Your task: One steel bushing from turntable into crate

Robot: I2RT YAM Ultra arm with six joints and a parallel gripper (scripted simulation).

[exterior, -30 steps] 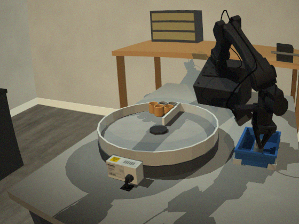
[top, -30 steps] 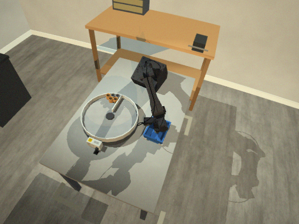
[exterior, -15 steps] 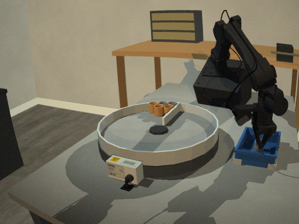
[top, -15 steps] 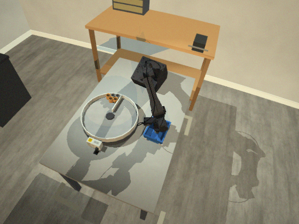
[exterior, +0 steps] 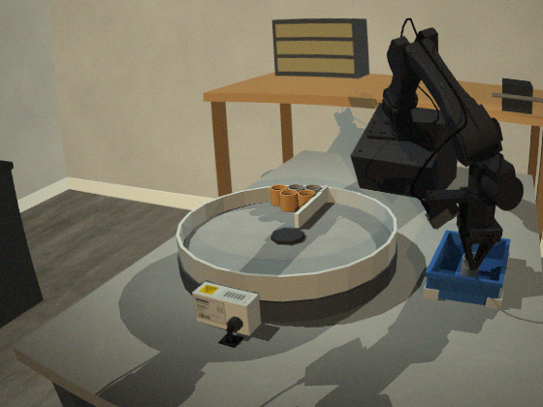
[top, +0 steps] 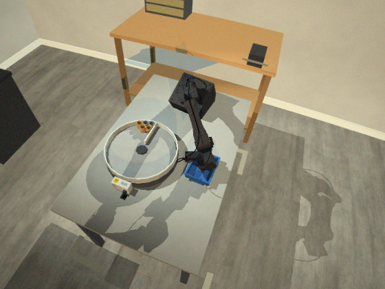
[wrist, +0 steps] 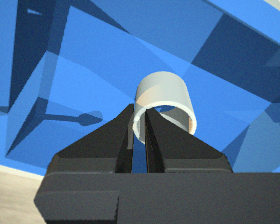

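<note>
Now: the blue crate 1 cm behind my hand, 1 cm to the right of it and 1 cm below it. Also, from my hand: round turntable 4 cm ahead, 37 cm to the right, 2 cm above.
</note>
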